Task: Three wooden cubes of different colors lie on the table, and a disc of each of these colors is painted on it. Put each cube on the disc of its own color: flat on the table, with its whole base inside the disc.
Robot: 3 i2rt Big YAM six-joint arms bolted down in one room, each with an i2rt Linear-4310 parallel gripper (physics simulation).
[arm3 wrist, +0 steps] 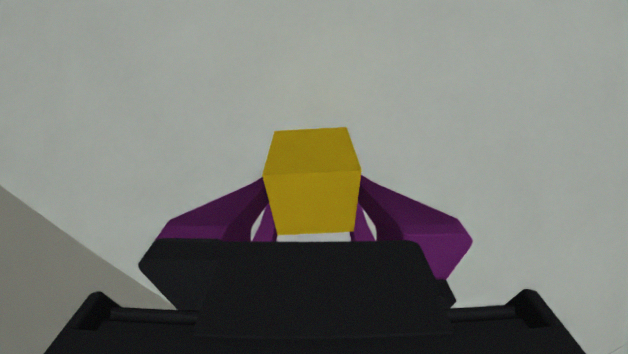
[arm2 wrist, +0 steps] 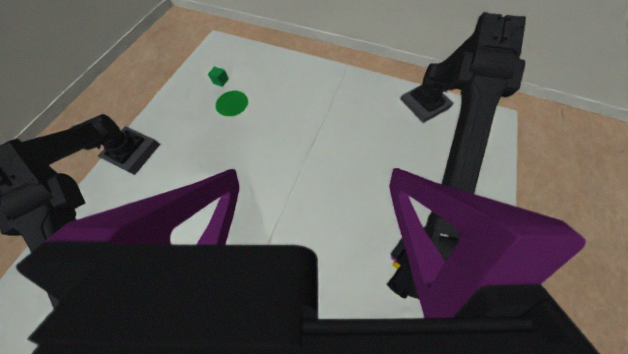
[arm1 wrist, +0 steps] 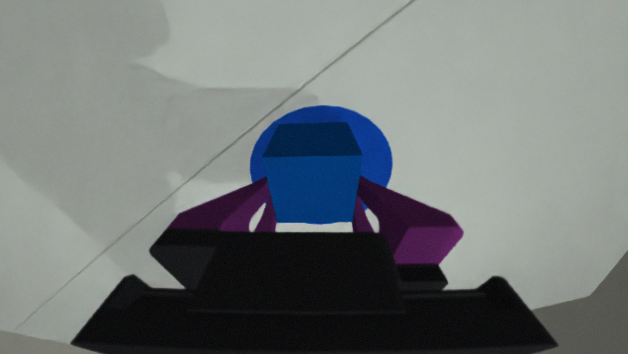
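A blue disc [arm1 wrist: 377, 162] sits 16 cm from the lens. A blue cube [arm1 wrist: 313, 169] is 9 cm from the lens, and the marked spots on the cube and the disc are 9 cm apart.
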